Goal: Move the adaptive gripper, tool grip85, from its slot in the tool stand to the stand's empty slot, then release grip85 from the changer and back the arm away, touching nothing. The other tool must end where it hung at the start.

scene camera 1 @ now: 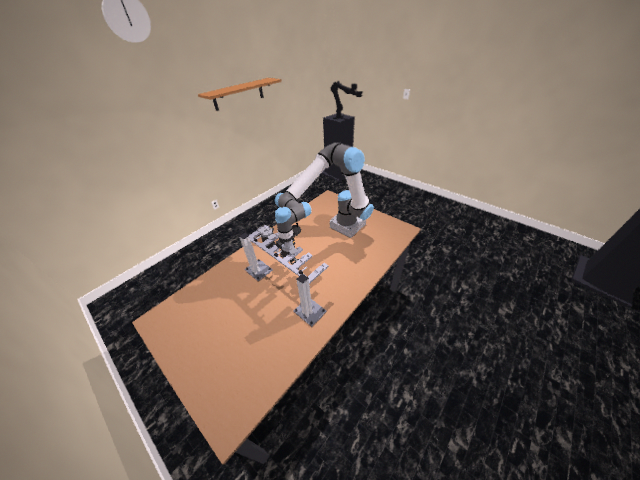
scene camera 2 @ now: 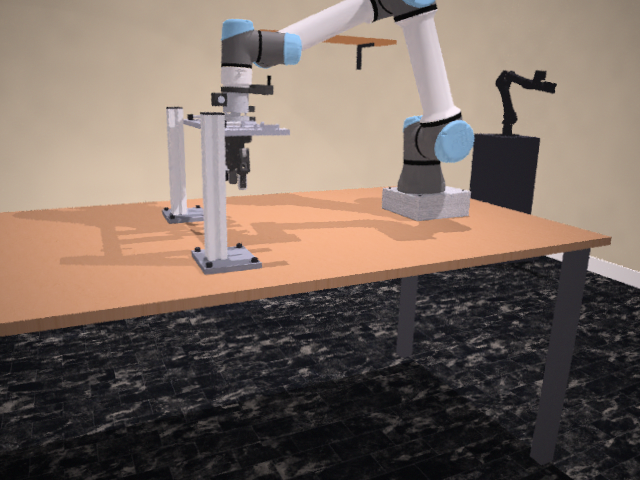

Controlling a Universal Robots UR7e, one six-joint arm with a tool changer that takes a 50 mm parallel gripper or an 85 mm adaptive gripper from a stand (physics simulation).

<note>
I see a tool [scene camera 2: 237, 156] and a tool stand [scene camera 1: 308, 310].
</note>
